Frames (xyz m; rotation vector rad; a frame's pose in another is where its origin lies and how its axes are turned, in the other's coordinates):
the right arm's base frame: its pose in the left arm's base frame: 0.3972 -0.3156 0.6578 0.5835 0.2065 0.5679
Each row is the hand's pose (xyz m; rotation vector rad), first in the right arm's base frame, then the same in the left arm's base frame.
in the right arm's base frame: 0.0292 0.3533 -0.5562 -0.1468 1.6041 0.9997
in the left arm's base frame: 0.0749 0.2006 0.4035 -0.0996 1.4086 1.9375
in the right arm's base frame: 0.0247 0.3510 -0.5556 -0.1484 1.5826 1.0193
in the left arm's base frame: 0.0724 0.1962 0.4028 -0.0909 1.3817 1.9535
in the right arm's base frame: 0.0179 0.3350 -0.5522 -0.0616 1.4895 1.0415
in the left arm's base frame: 0.0751 0.1799 0.3966 0.0427 1.3190 1.9612
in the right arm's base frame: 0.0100 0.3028 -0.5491 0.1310 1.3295 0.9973
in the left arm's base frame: 0.0840 0.1519 0.3809 0.3143 1.2481 1.8860
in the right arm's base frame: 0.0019 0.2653 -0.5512 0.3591 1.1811 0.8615
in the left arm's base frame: 0.0933 0.1225 0.3580 0.6083 1.2242 1.7093
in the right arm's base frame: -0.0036 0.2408 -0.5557 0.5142 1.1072 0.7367
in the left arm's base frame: 0.0982 0.1047 0.3404 0.7893 1.2416 1.5550
